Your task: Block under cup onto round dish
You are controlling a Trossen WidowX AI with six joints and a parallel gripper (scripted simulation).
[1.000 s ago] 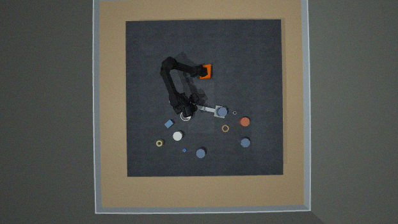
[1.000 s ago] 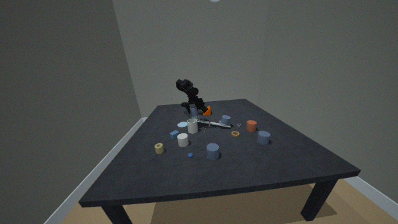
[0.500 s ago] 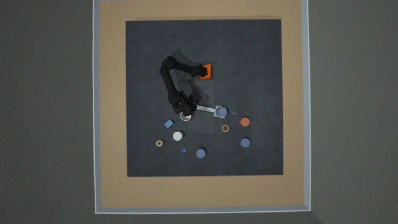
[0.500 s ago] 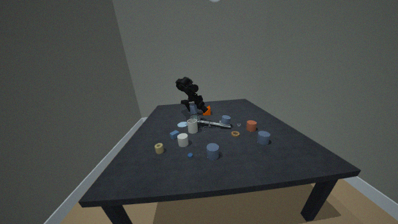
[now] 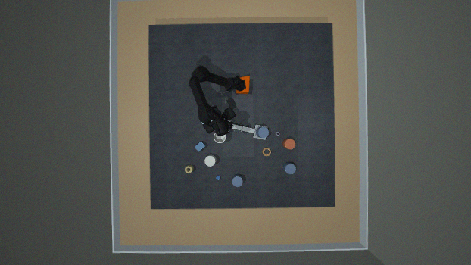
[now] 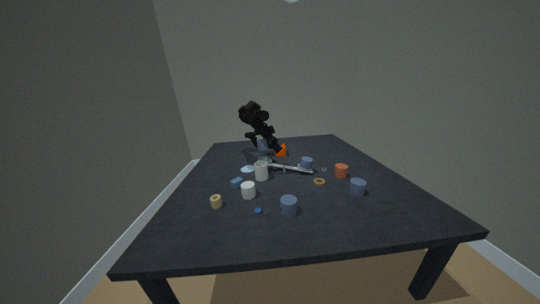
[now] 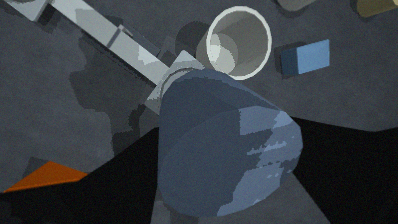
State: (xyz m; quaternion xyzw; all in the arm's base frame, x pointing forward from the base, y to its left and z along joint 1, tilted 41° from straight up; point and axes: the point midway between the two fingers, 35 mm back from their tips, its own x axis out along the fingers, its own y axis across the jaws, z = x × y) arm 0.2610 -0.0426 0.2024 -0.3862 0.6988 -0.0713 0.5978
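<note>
Right now my gripper tip is 80 mm above the teal block and 10 mm to the right of it. The rest, counted from my gripper tip: cream cylinder (250 mm ahead, 130 mm below, 120 mm to the right); then pale cup (130 mm below, 80 mm ahead, 20 mm to the right); then light blue round dish (170 mm below, 100 mm to the right, 50 mm behind).
</note>
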